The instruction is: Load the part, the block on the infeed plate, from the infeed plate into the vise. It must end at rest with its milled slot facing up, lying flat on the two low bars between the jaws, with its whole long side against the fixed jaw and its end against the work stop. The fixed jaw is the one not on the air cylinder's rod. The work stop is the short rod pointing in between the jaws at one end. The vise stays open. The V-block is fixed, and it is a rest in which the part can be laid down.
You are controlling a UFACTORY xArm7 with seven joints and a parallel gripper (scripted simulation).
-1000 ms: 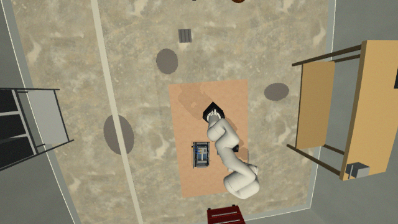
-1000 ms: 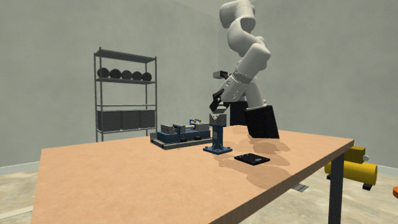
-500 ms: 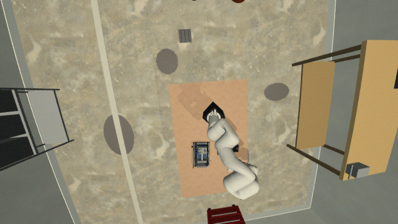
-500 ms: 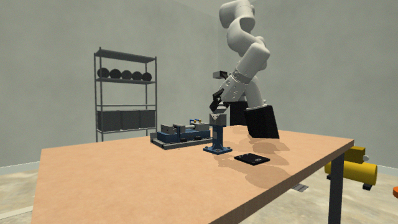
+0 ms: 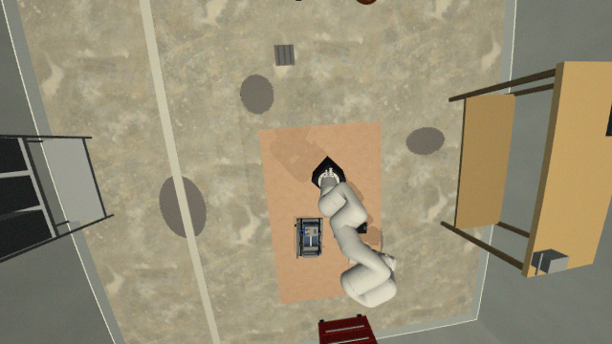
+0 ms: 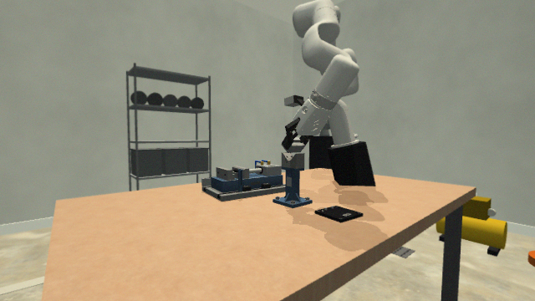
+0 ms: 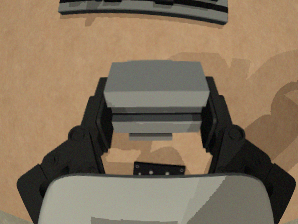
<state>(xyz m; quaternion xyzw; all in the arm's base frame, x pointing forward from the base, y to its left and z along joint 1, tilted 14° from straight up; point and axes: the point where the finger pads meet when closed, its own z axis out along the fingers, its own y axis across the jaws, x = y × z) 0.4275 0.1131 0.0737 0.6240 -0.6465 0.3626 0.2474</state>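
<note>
Now: hand right at the grey block. Round my hand: black infeed plate: 19 cm below, 16 cm to the left; then work stop: 19 cm to the right, 10 cm below, 9 cm ahead; then grey V-block: 6 cm below, 2 cm to the left.
</note>
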